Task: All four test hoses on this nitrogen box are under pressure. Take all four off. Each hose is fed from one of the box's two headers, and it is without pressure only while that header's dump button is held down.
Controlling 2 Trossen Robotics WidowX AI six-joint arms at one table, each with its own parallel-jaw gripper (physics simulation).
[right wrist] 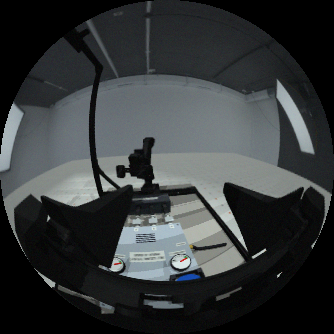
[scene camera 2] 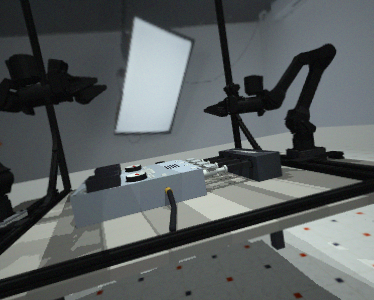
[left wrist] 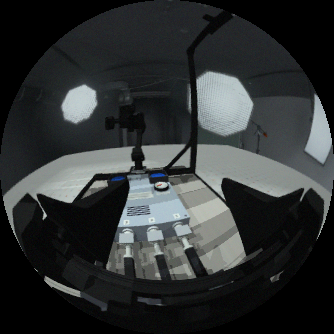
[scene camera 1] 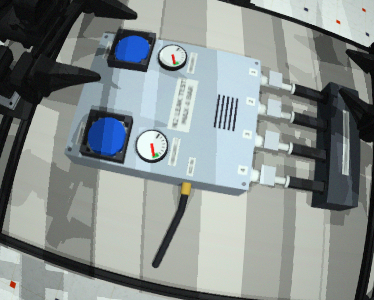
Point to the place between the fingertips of my left gripper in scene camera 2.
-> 205,109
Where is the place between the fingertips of my right gripper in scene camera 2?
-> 102,83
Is my left gripper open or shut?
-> Open.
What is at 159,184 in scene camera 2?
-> A grey nitrogen box.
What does my left gripper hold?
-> Nothing.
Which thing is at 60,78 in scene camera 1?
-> My right gripper.
